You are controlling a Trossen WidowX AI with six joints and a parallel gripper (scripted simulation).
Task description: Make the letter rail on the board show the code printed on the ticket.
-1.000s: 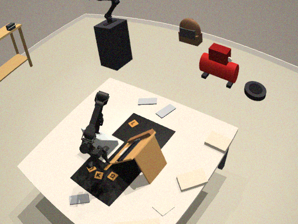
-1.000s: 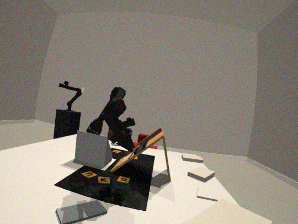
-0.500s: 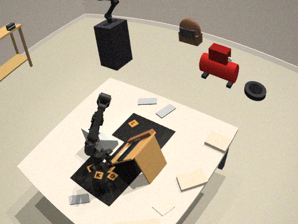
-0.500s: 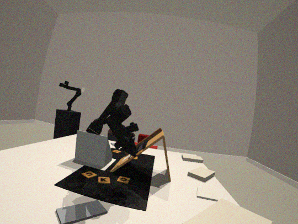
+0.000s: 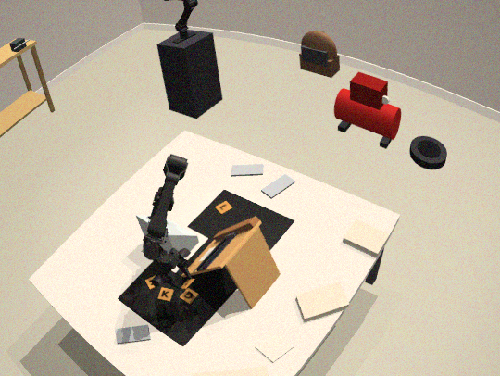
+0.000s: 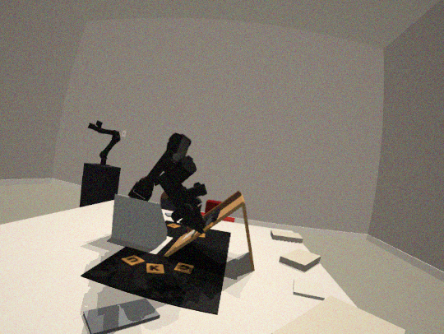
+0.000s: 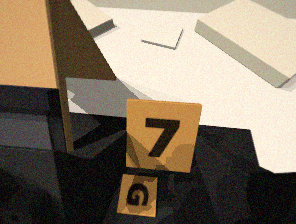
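Now: gripper tip 200 mm to the right of the white ticket, 80 mm past it and 80 mm above it. From my gripper tip the other things lie so: k tile: 150 mm below, 130 mm behind, 40 mm to the right; 7 tile: right at my gripper tip; g tile: 150 mm below, 50 mm behind, 20 mm to the left.
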